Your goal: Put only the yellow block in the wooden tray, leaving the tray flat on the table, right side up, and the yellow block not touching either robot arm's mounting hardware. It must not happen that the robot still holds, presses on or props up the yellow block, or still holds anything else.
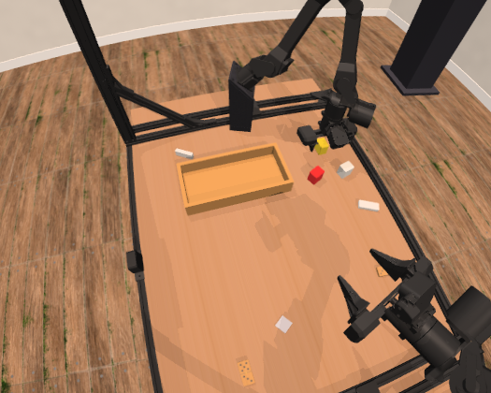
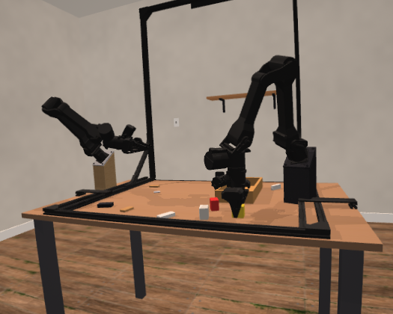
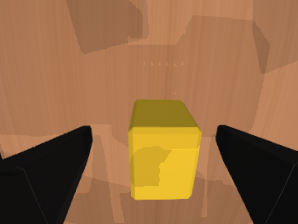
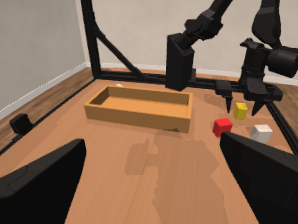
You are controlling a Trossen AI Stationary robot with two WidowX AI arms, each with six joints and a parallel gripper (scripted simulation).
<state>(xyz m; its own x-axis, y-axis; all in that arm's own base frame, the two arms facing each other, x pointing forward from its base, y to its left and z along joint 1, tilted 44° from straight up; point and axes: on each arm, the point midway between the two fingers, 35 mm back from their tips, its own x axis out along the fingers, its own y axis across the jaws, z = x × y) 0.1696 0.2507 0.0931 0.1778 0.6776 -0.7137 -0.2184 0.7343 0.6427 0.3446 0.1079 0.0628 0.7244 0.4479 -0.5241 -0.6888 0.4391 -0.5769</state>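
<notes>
Now: the wooden tray 300 mm behind my left hand, 80 mm to the right of it and 30 mm below it. The rest, counted from my left hand: white block 40 mm ahead, 100 mm to the right, 20 mm below; then red block 60 mm behind, 110 mm to the right, 20 mm below; then yellow block 20 mm below.
</notes>
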